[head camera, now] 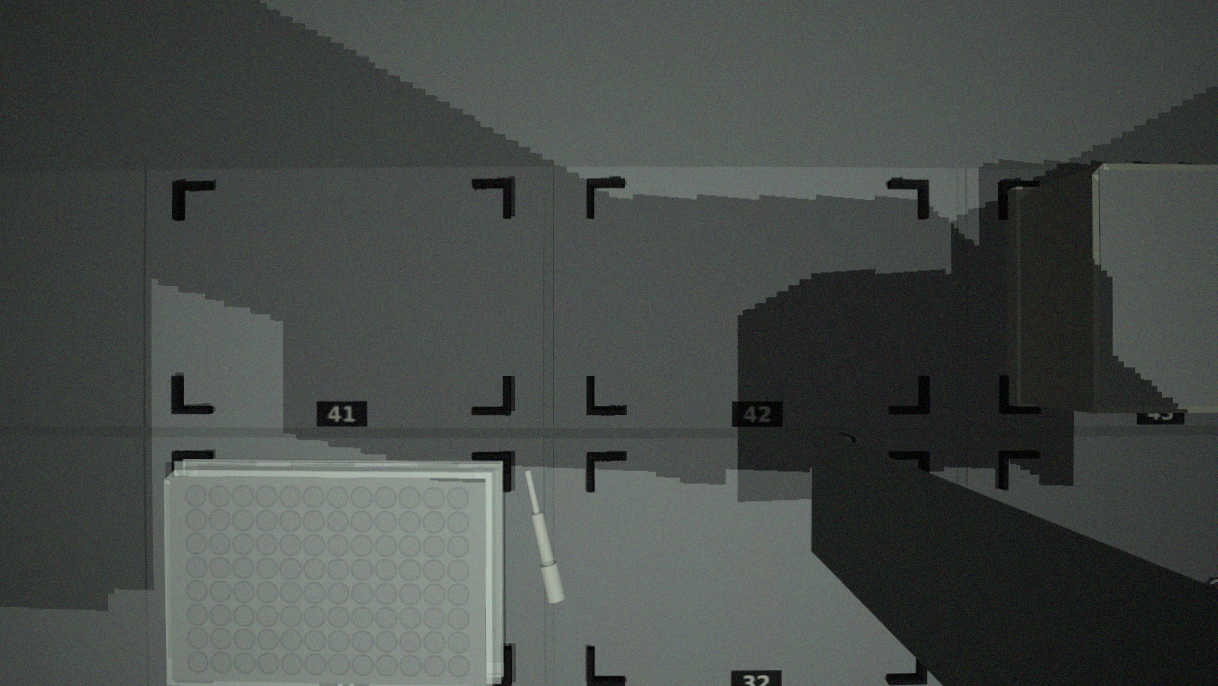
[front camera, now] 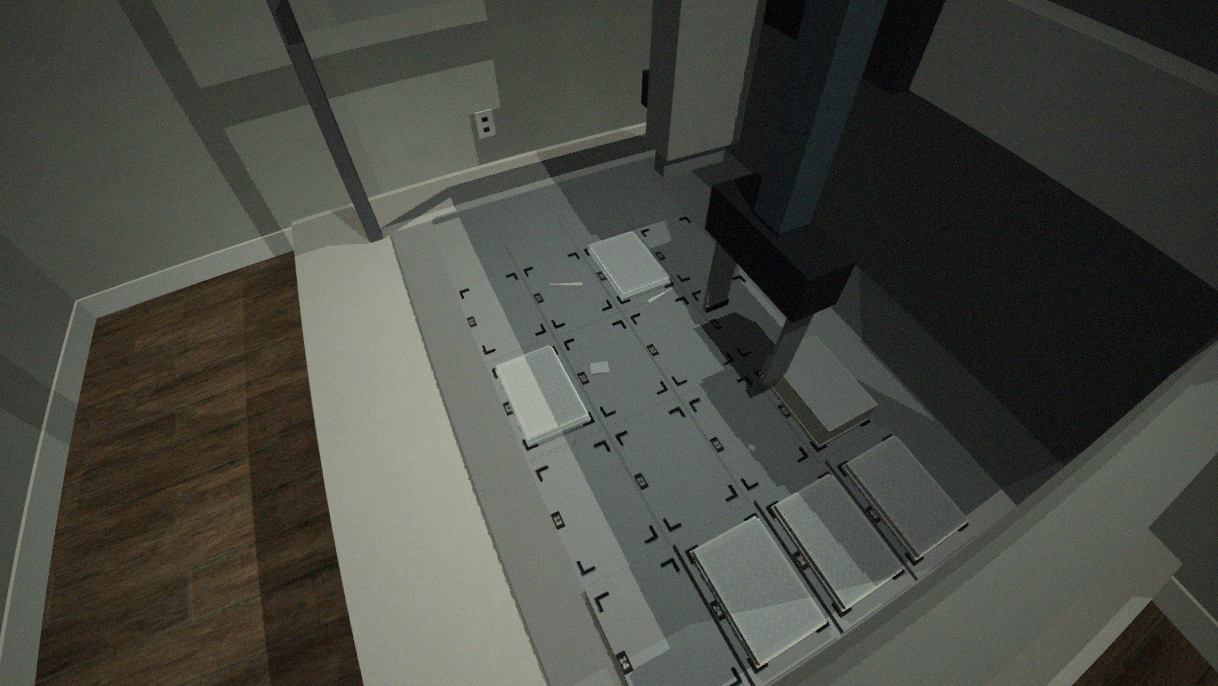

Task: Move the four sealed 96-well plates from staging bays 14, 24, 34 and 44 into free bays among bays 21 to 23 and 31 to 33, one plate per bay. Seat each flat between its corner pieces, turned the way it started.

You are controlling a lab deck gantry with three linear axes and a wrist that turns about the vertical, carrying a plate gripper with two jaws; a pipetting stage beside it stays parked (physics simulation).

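Seen in the pictures: gripper, between the fingertips: (head camera: 1033, 491) (front camera: 742, 340); robot's base, origin of its link: (front camera: 462, 293).
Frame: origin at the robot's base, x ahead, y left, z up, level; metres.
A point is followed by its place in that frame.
Observation:
Sealed plates (front camera: 760, 592) @[x 0.563, y 0.147, z 0.029 m] (front camera: 831, 528) @[x 0.546, y 0.255, z 0.029 m] (front camera: 905, 494) @[x 0.558, y 0.359, z 0.029 m] lie in bays 24, 34 and 44 in the front view. Another sealed plate (front camera: 629, 262) @[x 0.069, y 0.257, z 0.014 m] (head camera: 328, 579) @[x 0.065, y 0.258, z 0.014 m] lies in bay 31, apparently flat, long side along the bay. Bay 14 (front camera: 652, 634) @[x 0.546, y 0.034, z 0.014 m], partly cut off, shows bare deck. Bays 21 (front camera: 555, 306) @[x 0.091, y 0.120, z 0.000 m], 22 (front camera: 626, 396) @[x 0.279, y 0.143, z 0.000 m], 23 (front camera: 686, 477) @[x 0.412, y 0.154, z 0.000 m], 32 (front camera: 681, 345) @[x 0.239, y 0.252, z 0.000 m] (head camera: 681, 579) @[x 0.198, y 0.253, z 0.000 m] and 33 (front camera: 754, 464) @[x 0.436, y 0.237, z 0.000 m] hold no plate. My gripper (front camera: 738, 345) @[x 0.300, y 0.300, z 0.055 m] is open with no plate between its jaws, above the deck around bay 42, beside the tall box in bay 43.
The tall pale-topped box (front camera: 825, 383) @[x 0.399, y 0.365, z 0.042 m] (head camera: 1163, 272) @[x 0.354, y 0.369, z 0.042 m] stands in bay 43. A plate (front camera: 542, 393) @[x 0.235, y 0.043, z 0.014 m] lies in bay 12. A thin stick (front camera: 565, 283) @[x 0.059, y 0.151, z 0.006 m] lies in bay 21, another stick (front camera: 659, 295) @[x 0.145, y 0.269, z 0.005 m] (head camera: 543, 541) @[x 0.144, y 0.270, z 0.005 m] between bays 31 and 32. A small pale square (front camera: 599, 367) @[x 0.222, y 0.131, z 0.001 m] lies in bay 22.

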